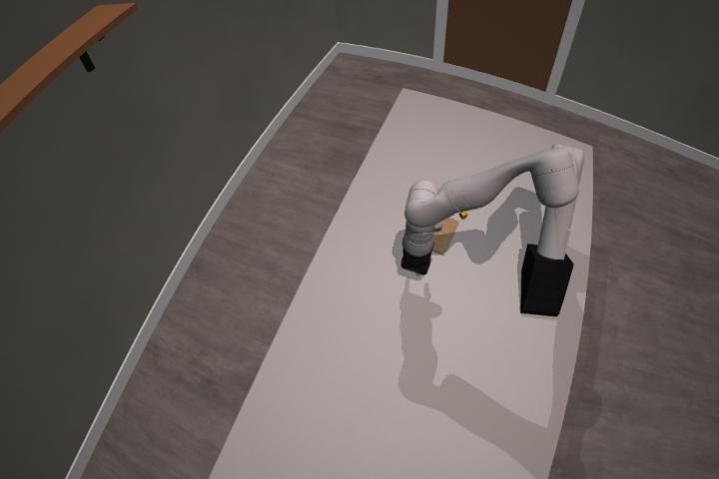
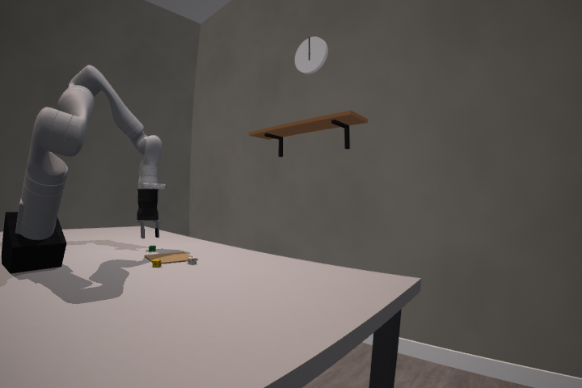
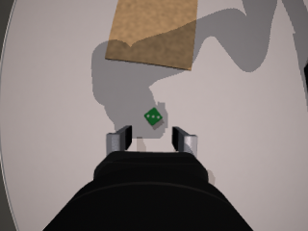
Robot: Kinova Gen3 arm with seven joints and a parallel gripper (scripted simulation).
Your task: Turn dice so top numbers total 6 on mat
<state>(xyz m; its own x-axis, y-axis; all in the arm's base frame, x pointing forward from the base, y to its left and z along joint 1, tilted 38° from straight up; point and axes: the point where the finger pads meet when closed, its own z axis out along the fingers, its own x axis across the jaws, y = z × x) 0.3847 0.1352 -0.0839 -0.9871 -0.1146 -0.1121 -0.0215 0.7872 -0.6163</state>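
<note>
Right now my hand is 50 mm above the green die and 20 mm to the left of it. Also, from my hand: yellow die (270 mm to the right, 80 mm behind, 50 mm below); then tan mat (170 mm to the right, 60 mm below); then white die (290 mm to the right, 50 mm below, 30 mm ahead).
</note>
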